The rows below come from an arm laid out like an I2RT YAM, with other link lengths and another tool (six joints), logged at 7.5 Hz.
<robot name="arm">
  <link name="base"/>
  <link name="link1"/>
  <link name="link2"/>
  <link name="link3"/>
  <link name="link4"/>
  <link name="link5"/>
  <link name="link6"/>
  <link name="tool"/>
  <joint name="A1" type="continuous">
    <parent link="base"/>
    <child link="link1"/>
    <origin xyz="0 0 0.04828" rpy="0 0 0"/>
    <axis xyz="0 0 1"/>
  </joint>
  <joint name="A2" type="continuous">
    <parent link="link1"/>
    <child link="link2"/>
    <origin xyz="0.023 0.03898 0.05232" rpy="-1.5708 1.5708 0"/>
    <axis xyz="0 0 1"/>
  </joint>
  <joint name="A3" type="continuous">
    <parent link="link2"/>
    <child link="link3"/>
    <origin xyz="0 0.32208 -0.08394" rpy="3.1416 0 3.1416"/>
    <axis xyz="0 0 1"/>
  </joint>
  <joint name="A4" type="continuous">
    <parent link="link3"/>
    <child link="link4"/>
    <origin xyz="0.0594 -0.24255 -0.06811" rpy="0 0 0"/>
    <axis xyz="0 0 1"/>
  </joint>
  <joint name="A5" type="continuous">
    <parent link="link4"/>
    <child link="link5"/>
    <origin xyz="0.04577 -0.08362 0.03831" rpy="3.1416 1.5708 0"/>
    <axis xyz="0 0 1"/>
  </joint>
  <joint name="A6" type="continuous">
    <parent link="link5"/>
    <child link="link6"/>
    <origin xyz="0 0.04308 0.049" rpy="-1.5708 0 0"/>
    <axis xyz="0 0 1"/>
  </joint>
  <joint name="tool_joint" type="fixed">
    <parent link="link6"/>
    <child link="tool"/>
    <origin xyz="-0.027 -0.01 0.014" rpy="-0.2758 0 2.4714"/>
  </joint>
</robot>
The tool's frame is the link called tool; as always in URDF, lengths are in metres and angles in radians. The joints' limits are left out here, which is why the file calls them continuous.
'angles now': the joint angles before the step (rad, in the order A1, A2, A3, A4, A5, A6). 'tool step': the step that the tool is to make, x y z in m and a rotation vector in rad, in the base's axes. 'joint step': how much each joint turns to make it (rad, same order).
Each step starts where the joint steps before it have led.
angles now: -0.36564 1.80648 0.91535 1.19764 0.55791 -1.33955
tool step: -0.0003 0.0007 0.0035 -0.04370 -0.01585 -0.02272
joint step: -0.00012 0.01494 0.00350 0.06750 0.00981 -0.04802
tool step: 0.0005 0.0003 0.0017 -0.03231 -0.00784 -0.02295
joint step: 0.00014 0.01530 0.00530 0.05084 0.01119 -0.04049
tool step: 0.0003 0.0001 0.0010 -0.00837 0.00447 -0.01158
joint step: 0.00037 0.00235 0.00355 0.00643 0.00725 -0.01602
